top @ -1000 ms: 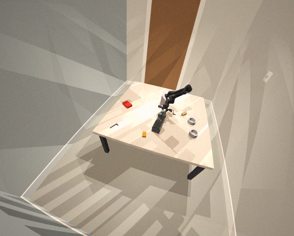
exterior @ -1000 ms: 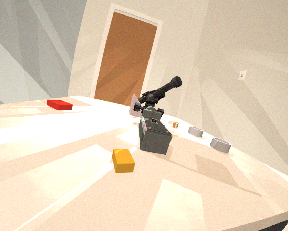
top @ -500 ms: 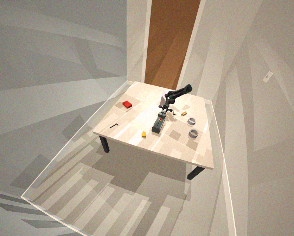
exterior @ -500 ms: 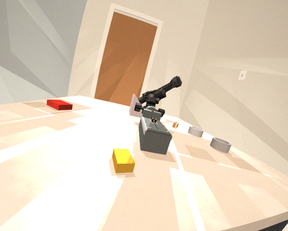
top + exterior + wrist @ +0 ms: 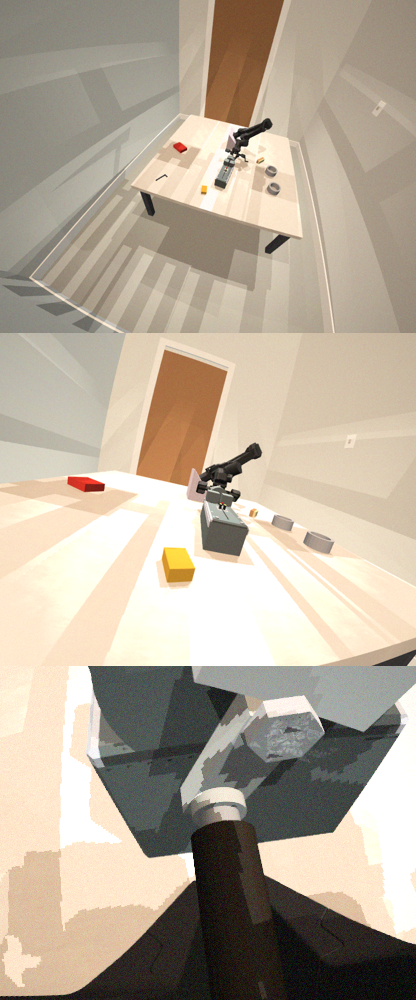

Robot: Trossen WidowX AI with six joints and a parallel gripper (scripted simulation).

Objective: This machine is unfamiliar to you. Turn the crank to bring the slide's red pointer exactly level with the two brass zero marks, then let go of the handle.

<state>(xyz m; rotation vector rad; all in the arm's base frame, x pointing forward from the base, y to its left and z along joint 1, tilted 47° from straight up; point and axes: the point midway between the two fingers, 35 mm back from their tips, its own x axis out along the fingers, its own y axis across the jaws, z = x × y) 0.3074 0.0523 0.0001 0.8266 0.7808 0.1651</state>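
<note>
Right now the red pointer is 140 mm ahead of my gripper tip, 30 mm to the right of it and 40 mm above it. The rest, counted from my gripper tip: dark brown crank handle (20 mm behind, 20 mm above); then yellow block (360 mm ahead, 160 mm to the right, 30 mm below); then tan block (150 mm behind, 270 mm to the left, 20 mm below).
</note>
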